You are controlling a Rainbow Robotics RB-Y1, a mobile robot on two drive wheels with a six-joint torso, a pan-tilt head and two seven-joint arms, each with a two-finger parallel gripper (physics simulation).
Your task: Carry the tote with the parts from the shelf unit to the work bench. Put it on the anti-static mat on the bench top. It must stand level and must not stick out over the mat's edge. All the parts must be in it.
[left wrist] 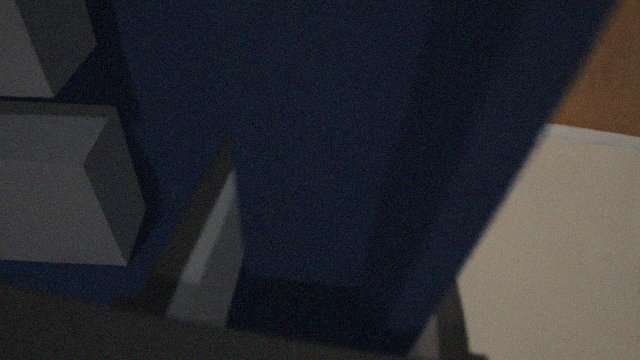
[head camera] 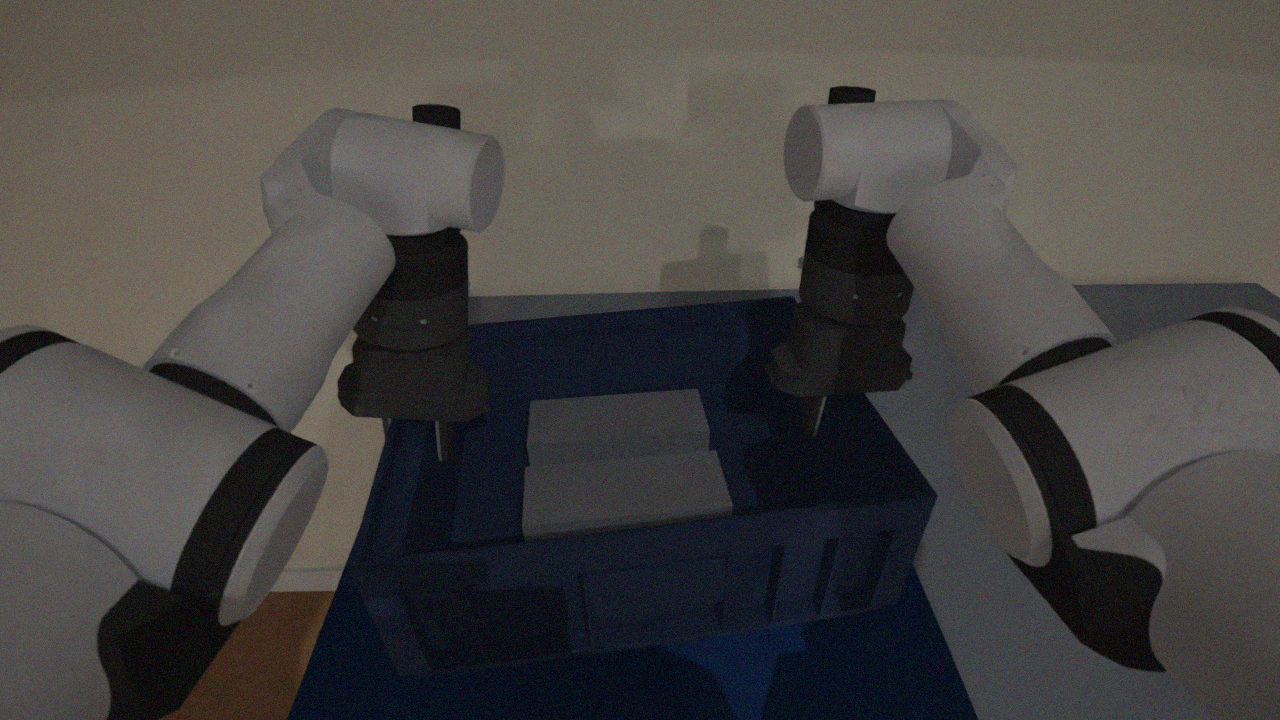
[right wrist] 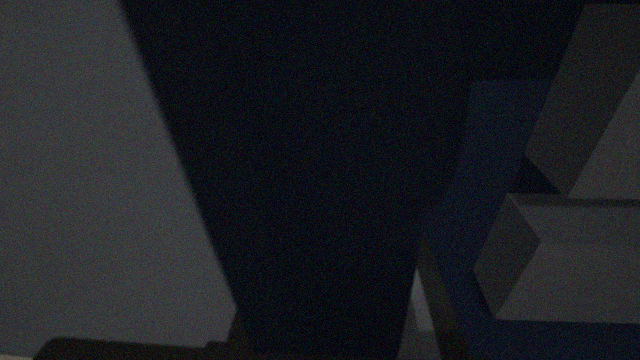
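Observation:
The dark blue tote (head camera: 653, 600) (left wrist: 310, 175) (right wrist: 300, 175) is upright over the blue mat (head camera: 760, 662), which shows in front of it. Whether its bottom touches the mat is unclear in the dim light. Two grey block parts lie side by side in it: a front one (head camera: 626, 488) (left wrist: 20, 55) (right wrist: 580, 100) and a rear one (head camera: 617, 425) (left wrist: 45, 200) (right wrist: 575, 280). My left gripper (head camera: 413, 434) (left wrist: 328, 162) is shut on the tote's left end wall. My right gripper (head camera: 841, 420) (right wrist: 330, 275) is shut on its right end wall. The mat's far part is hidden.
The grey bench top (head camera: 984, 635) (right wrist: 100, 175) extends to the right of the mat and shows behind the tote. A pale wall (head camera: 626, 179) (left wrist: 565, 250) rises behind the bench. Orange-brown floor (head camera: 277, 662) (left wrist: 610, 75) shows beyond the mat's left edge.

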